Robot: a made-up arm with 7 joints. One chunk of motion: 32 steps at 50 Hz.
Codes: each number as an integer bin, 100 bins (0 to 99) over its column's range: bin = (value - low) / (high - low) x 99, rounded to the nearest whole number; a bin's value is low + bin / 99 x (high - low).
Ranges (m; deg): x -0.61..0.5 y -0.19..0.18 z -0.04..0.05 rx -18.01..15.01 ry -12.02..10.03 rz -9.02..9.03
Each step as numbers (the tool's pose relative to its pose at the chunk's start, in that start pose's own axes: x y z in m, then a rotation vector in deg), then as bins.
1 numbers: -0.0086 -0.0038 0.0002 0.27 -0.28 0.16
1 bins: 54 50 44 55 53 50
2 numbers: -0.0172 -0.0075 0.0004 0.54 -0.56 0.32
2 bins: 53 49 44 56 51 51
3 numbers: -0.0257 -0.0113 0.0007 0.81 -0.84 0.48
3 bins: 52 48 45 56 50 52
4 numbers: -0.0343 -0.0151 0.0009 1.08 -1.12 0.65
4 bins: 51 47 45 57 49 53
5 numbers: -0.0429 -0.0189 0.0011 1.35 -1.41 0.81
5 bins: 51 46 45 58 48 54
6 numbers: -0.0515 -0.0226 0.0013 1.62 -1.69 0.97
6 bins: 50 45 45 59 46 55
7 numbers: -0.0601 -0.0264 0.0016 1.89 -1.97 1.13
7 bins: 49 44 46 60 45 56
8 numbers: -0.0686 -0.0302 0.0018 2.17 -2.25 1.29
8 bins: 48 43 46 61 44 57
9 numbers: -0.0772 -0.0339 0.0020 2.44 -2.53 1.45
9 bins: 48 42 46 61 43 57
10 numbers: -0.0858 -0.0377 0.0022 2.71 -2.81 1.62
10 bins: 47 41 46 62 41 58
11 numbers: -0.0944 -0.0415 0.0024 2.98 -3.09 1.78
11 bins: 46 40 47 63 40 59
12 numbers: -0.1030 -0.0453 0.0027 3.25 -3.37 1.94
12 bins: 45 39 47 64 39 60
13 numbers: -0.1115 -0.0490 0.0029 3.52 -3.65 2.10
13 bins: 44 38 47 65 38 61
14 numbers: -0.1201 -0.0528 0.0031 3.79 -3.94 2.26
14 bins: 44 37 47 65 36 62
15 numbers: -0.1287 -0.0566 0.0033 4.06 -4.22 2.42
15 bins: 43 36 48 66 35 63
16 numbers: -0.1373 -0.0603 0.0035 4.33 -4.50 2.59
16 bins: 42 35 48 67 34 64
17 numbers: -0.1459 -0.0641 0.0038 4.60 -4.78 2.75
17 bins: 41 34 48 68 33 65
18 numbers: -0.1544 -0.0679 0.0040 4.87 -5.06 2.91
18 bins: 41 33 48 69 31 65
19 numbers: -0.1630 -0.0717 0.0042 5.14 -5.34 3.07
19 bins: 40 32 49 69 30 66
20 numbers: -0.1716 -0.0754 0.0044 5.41 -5.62 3.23
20 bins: 39 31 49 70 29 67
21 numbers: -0.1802 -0.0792 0.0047 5.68 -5.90 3.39
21 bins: 38 30 49 71 27 68
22 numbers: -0.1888 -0.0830 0.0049 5.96 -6.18 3.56
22 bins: 38 29 49 72 26 69
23 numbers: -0.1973 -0.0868 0.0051 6.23 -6.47 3.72
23 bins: 37 28 50 73 25 70
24 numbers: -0.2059 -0.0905 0.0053 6.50 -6.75 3.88
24 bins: 36 27 50 73 24 71
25 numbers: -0.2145 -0.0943 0.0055 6.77 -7.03 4.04
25 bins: 35 26 50 74 22 72
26 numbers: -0.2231 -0.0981 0.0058 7.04 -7.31 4.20
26 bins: 35 25 50 75 21 73
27 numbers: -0.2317 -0.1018 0.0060 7.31 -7.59 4.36
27 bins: 34 24 51 76 20 73
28 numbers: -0.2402 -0.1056 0.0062 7.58 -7.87 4.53
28 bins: 33 23 51 77 19 74
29 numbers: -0.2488 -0.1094 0.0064 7.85 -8.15 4.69
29 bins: 32 22 51 78 17 75
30 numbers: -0.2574 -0.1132 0.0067 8.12 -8.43 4.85
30 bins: 31 21 51 78 16 76
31 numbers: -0.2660 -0.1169 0.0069 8.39 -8.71 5.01
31 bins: 31 20 52 79 15 77
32 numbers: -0.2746 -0.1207 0.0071 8.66 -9.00 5.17
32 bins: 30 19 52 80 14 78
